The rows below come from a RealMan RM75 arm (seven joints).
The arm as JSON. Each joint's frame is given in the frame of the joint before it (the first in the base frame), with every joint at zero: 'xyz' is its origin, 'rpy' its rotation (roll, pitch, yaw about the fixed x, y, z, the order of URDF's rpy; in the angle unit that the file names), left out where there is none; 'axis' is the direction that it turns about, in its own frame. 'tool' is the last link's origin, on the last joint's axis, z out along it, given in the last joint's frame.
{
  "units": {
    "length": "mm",
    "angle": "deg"
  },
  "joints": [
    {
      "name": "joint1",
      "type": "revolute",
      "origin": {
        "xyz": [
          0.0,
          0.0,
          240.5
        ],
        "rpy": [
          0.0,
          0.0,
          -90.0
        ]
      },
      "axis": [
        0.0,
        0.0,
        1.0
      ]
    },
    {
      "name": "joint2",
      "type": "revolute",
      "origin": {
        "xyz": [
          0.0,
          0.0,
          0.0
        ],
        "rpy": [
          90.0,
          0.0,
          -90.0
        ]
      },
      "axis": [
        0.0,
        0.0,
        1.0
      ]
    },
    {
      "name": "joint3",
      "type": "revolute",
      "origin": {
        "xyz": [
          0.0,
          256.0,
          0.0
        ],
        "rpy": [
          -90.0,
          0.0,
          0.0
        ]
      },
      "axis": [
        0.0,
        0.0,
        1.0
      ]
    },
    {
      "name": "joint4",
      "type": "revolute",
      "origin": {
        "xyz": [
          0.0,
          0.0,
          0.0
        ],
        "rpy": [
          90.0,
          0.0,
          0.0
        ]
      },
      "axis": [
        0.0,
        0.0,
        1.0
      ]
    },
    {
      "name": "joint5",
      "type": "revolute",
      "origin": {
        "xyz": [
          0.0,
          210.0,
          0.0
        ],
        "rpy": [
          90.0,
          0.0,
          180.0
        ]
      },
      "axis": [
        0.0,
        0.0,
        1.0
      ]
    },
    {
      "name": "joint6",
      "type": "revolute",
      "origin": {
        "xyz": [
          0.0,
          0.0,
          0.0
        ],
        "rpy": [
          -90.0,
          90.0,
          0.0
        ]
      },
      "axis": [
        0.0,
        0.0,
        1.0
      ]
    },
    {
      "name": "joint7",
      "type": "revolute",
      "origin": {
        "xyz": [
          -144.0,
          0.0,
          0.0
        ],
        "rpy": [
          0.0,
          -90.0,
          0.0
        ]
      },
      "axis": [
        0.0,
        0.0,
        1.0
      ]
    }
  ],
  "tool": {
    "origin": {
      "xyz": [
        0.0,
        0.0,
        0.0
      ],
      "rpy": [
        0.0,
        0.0,
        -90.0
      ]
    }
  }
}
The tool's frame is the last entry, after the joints.
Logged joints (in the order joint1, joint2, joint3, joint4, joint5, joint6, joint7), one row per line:
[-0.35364, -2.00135, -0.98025, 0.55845, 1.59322, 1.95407, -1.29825]
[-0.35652, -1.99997, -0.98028, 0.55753, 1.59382, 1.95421, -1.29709]
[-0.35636, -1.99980, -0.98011, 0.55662, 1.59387, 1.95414, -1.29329]
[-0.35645, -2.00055, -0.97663, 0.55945, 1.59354, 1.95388, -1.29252]
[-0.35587, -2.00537, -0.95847, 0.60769, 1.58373, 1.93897, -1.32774]
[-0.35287, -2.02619, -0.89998, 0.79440, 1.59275, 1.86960, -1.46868]
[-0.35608, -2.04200, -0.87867, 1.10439, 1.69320, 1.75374, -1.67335]
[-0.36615, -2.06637, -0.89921, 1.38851, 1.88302, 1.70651, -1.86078]
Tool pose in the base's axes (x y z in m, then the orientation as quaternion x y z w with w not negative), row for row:
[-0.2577, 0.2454, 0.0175, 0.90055, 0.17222, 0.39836, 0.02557]
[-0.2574, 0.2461, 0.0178, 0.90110, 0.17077, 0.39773, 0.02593]
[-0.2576, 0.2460, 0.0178, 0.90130, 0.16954, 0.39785, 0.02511]
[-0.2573, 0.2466, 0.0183, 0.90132, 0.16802, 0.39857, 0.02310]
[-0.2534, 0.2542, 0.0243, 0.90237, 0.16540, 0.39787, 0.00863]
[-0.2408, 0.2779, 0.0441, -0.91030, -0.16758, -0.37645, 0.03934]
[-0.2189, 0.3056, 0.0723, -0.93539, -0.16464, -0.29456, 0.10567]
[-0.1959, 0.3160, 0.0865, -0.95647, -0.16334, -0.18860, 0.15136]
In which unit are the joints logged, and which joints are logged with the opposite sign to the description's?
The joints are logged in radians. Opposite sign: joint3.
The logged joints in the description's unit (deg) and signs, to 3 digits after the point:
[-20.262, -114.669, 56.164, 31.997, 91.285, 111.960, -74.384]
[-20.427, -114.590, 56.166, 31.944, 91.319, 111.968, -74.318]
[-20.418, -114.580, 56.156, 31.892, 91.322, 111.964, -74.100]
[-20.423, -114.623, 55.957, 32.054, 91.303, 111.949, -74.056]
[-20.390, -114.899, 54.916, 34.818, 90.741, 111.095, -76.074]
[-20.218, -116.092, 51.565, 45.516, 91.258, 107.120, -84.149]
[-20.402, -116.998, 50.344, 63.277, 97.013, 100.482, -95.876]
[-20.979, -118.394, 51.521, 79.556, 107.889, 97.776, -106.615]

